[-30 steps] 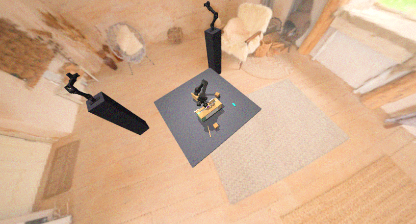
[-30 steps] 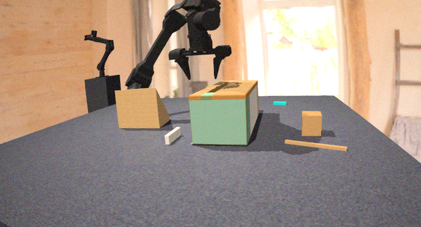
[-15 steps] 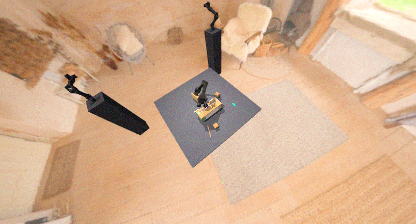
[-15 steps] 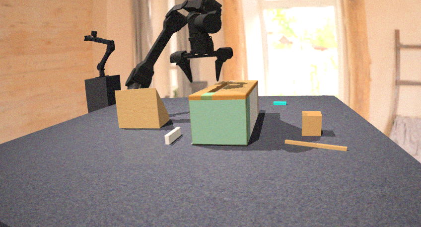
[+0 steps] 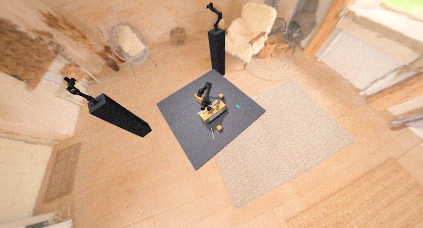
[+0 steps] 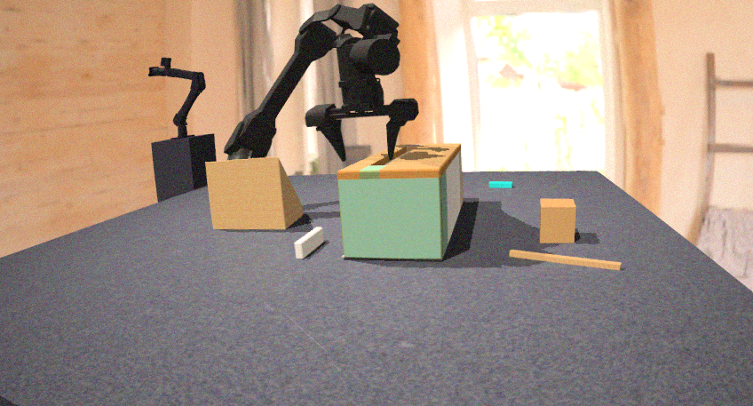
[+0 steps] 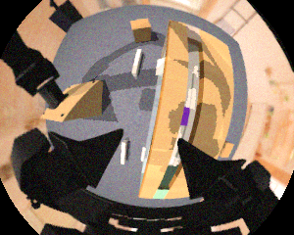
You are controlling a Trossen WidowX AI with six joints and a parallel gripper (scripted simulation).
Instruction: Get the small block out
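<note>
Now: the purple block 50 mm ahead of my gripper tip, 30 mm to the left of it and 40 mm below it. Also, from my gripper tip: teal piece 260 mm ahead, 380 mm to the left, 120 mm below; then thin wooden stick 310 mm ahead, 200 mm to the right, 120 mm below.
</note>
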